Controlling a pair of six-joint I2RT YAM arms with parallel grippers.
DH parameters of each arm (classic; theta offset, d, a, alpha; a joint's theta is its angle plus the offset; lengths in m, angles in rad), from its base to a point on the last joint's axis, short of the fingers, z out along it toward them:
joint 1: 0 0.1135 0.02 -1.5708
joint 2: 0 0 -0.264 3.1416
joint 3: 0.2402 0 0.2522 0
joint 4: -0.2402 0 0.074 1.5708
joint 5: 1.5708 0 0 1.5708
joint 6: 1.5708 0.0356 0 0
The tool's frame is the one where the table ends.
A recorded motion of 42 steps. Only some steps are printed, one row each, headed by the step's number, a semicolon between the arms.
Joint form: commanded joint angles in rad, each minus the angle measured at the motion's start. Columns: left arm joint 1, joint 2, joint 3, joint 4, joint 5, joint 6; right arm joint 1, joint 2, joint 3, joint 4, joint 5, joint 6.
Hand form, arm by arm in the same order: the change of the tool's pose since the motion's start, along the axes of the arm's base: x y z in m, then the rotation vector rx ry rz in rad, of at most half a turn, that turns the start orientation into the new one. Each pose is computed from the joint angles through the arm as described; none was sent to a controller.
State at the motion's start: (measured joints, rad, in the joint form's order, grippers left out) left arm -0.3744 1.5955 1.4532 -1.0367 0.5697 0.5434; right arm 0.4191 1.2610 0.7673 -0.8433 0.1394 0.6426
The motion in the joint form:
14: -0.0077 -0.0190 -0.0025 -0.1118 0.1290 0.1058; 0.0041 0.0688 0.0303 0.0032 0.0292 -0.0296
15: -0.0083 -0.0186 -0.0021 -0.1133 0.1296 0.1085; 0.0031 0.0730 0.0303 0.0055 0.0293 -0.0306
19: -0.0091 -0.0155 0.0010 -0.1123 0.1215 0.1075; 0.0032 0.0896 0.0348 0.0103 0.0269 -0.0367
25: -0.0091 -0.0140 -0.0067 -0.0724 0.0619 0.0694; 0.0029 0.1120 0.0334 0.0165 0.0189 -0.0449
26: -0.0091 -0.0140 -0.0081 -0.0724 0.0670 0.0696; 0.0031 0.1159 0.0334 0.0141 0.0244 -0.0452
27: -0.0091 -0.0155 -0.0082 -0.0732 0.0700 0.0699; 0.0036 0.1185 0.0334 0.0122 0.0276 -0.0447
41: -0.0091 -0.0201 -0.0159 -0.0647 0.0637 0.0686; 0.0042 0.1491 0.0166 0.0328 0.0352 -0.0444
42: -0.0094 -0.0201 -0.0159 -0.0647 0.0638 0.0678; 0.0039 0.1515 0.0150 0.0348 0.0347 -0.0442
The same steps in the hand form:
14: -0.0169 0.0002 0.0035 -0.0740 0.0643 -0.1314; 0.0102 0.0044 -0.0051 -0.0480 0.0221 0.0264
15: -0.0170 0.0000 0.0034 -0.0740 0.0641 -0.1342; 0.0108 0.0044 -0.0059 -0.0491 0.0239 0.0264
19: -0.0161 -0.0004 0.0033 -0.0670 0.0614 -0.1318; 0.0131 0.0056 -0.0080 -0.0514 0.0319 0.0330
25: -0.0118 -0.0003 0.0007 -0.0256 0.0380 -0.0845; 0.0148 0.0066 -0.0128 -0.0531 0.0515 0.0426
26: -0.0119 -0.0004 0.0004 -0.0296 0.0408 -0.0863; 0.0149 0.0065 -0.0136 -0.0606 0.0553 0.0421
27: -0.0123 -0.0003 0.0008 -0.0324 0.0410 -0.0875; 0.0149 0.0065 -0.0142 -0.0652 0.0582 0.0415
41: -0.0128 0.0000 0.0001 -0.0287 0.0347 -0.0845; 0.0157 0.0067 -0.0243 -0.0825 0.0799 0.0409
42: -0.0128 -0.0001 0.0001 -0.0289 0.0353 -0.0842; 0.0157 0.0066 -0.0252 -0.0828 0.0819 0.0405

